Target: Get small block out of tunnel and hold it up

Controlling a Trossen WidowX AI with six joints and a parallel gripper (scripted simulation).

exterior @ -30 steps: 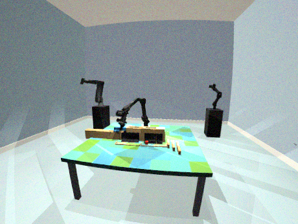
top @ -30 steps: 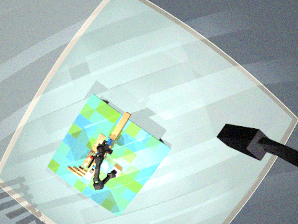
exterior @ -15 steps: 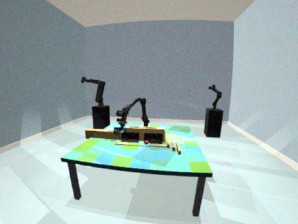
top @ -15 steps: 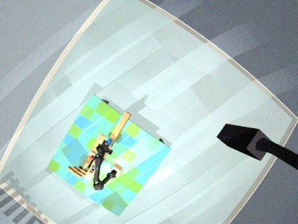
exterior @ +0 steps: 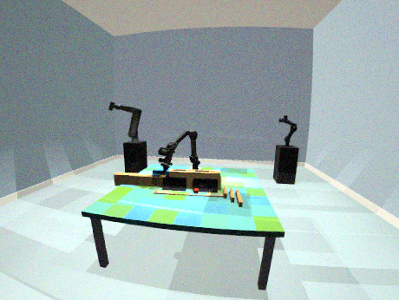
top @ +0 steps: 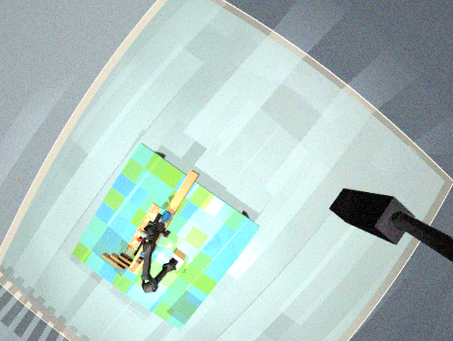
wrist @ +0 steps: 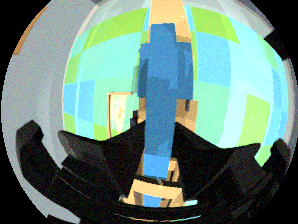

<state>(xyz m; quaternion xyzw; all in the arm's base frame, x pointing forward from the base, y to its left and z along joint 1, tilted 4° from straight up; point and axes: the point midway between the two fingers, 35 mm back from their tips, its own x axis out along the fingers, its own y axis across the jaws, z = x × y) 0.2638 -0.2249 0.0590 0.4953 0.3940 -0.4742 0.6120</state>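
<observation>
My gripper tip is now 310 mm to the right of the small red block, 110 mm above it and 90 mm short of it. The rest, counted from my gripper tip: tan tunnel: 50 mm below, 40 mm to the left, 20 mm ahead.
</observation>
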